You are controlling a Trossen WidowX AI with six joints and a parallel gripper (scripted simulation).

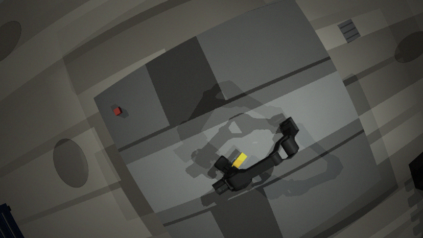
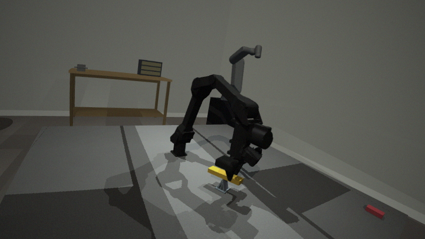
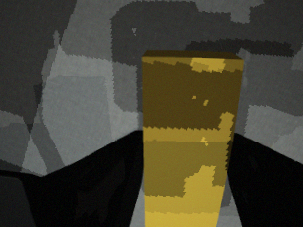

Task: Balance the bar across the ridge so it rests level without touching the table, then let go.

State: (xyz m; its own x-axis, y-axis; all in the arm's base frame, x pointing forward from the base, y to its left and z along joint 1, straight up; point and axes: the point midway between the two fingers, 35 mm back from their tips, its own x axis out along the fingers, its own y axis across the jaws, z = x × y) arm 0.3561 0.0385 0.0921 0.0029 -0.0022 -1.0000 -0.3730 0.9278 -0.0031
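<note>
Now: the yellow bar 3 cm behind my gripper tip and 1 cm to the right of it. The rest, counted from my gripper tip: red block 38 cm ahead, 54 cm to the right, 4 cm below.
</note>
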